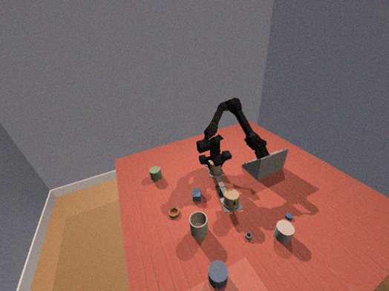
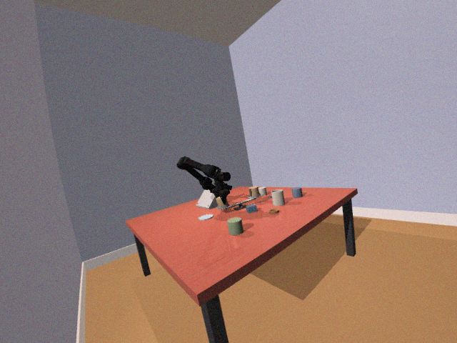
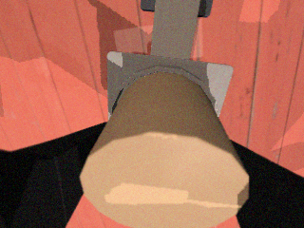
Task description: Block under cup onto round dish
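The pale green block lies 10 mm below my gripper tip. Round my gripper tip: tan cup 20 mm to the right, 10 mm above; then green cylinder 340 mm ahead, 130 mm to the right, 30 mm below; then round dish 30 mm behind, 130 mm to the right, 60 mm below.
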